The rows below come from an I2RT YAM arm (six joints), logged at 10 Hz.
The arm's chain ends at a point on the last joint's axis. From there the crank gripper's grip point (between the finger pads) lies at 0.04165 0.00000 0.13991 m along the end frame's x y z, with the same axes.
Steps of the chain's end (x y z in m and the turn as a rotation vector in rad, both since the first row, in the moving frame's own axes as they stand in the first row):
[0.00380 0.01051 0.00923 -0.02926 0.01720 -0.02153]
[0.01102 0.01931 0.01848 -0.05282 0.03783 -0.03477]
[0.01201 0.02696 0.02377 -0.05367 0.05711 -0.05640]
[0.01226 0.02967 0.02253 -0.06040 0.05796 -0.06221]
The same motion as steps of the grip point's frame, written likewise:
[0.00623 0.01367 0.00845 -0.02926 0.01720 -0.02153]
[0.01638 0.02511 0.01665 -0.05282 0.03783 -0.03477]
[0.02007 0.03182 0.02103 -0.05367 0.05711 -0.05640]
[0.02047 0.03519 0.01971 -0.06040 0.05796 -0.06221]

